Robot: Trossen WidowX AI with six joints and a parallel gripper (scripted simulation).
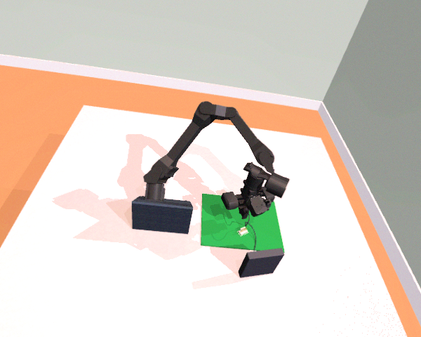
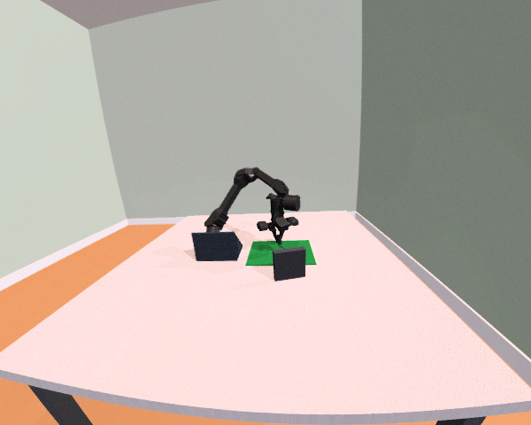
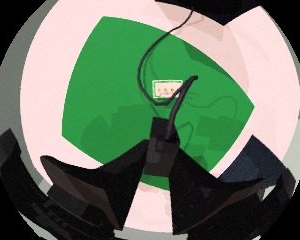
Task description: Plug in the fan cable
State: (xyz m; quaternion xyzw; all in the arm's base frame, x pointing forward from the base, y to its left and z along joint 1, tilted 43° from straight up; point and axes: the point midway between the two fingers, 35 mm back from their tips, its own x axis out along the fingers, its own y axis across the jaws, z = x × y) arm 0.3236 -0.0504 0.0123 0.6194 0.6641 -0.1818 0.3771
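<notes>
My gripper tip is 60 mm above the pale four-pin header, 40 mm to the left of it and 10 mm short of it. The rest, counted from my gripper tip: dark fan block (190 mm to the right, 30 mm ahead); then black fan plug (10 mm to the right, 10 mm above); then green board (80 mm below, 10 mm to the left, 10 mm ahead).
</notes>
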